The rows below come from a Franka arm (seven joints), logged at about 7 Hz.
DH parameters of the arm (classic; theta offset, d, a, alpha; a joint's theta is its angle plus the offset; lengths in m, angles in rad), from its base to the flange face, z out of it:
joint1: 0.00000 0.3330 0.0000 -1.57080
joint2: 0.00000 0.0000 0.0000 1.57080
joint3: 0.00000 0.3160 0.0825 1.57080
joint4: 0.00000 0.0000 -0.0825 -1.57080
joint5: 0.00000 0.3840 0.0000 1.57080
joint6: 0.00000 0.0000 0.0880 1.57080
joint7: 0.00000 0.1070 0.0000 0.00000
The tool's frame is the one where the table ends.
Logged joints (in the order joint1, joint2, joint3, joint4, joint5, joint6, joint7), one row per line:
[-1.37, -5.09, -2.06, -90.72, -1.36, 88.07, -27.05]
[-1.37, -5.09, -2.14, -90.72, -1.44, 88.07, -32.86]
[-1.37, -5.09, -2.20, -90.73, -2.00, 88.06, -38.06]
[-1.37, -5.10, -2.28, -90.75, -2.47, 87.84, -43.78]
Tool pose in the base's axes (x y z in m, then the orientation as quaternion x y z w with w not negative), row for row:
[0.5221, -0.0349, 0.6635, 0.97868, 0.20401, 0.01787, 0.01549]
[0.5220, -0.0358, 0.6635, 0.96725, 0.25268, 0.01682, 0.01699]
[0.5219, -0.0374, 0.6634, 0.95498, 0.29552, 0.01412, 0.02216]
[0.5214, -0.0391, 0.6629, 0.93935, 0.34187, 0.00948, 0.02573]
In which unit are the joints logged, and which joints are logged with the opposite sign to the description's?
The joints are logged in degrees. Opposite sign: none.
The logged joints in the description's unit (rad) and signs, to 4 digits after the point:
[-0.0239, -0.0888, -0.0360, -1.5834, -0.0237, 1.5371, -0.4721]
[-0.0239, -0.0888, -0.0374, -1.5834, -0.0251, 1.5371, -0.5735]
[-0.0239, -0.0888, -0.0384, -1.5835, -0.0349, 1.5369, -0.6643]
[-0.0239, -0.0890, -0.0398, -1.5839, -0.0431, 1.5331, -0.7641]

